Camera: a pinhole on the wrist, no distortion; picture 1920 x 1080 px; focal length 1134.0 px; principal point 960.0 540.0 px. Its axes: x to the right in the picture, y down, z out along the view. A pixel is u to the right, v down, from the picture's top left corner.
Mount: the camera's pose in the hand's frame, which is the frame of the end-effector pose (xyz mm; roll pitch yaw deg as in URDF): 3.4 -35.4 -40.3 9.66 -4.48 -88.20
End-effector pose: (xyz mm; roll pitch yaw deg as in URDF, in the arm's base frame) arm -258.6 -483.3 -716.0 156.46 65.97 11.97
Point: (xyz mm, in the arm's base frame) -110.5 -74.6 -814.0
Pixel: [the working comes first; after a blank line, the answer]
In the camera's frame: 219.4 122.6 -305.7

behind the camera
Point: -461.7 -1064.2 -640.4
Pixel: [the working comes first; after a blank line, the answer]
In the camera's frame: -380.3 -99.3 545.1

168.9 333.5
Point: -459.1 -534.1 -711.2
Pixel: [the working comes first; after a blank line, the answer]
In the camera's frame: 45.6 -56.0 224.5

1190.2 257.0
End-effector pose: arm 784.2 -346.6 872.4 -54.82 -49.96 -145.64
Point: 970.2 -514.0 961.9
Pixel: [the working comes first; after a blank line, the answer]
In the camera's frame: -67.0 80.6 295.1

702.5 849.9
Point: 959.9 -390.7 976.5
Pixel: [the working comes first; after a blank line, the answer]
In the camera's frame: 35.3 38.9 237.5

1128.5 725.7
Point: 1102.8 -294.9 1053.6
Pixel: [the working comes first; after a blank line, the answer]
In the camera's frame: 188.7 -0.8 339.7

1590.0 537.4
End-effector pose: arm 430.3 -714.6 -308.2 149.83 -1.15 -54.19
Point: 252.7 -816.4 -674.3
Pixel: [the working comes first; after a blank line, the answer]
In the camera's frame: 7.2 46.3 458.3

977.9 654.7
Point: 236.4 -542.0 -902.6
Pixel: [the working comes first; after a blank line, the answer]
In the camera's frame: 248.1 -177.3 598.5

1430.0 204.1
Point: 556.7 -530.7 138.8
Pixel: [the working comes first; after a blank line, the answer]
In the camera's frame: -116.4 -140.8 -427.7

behind the camera
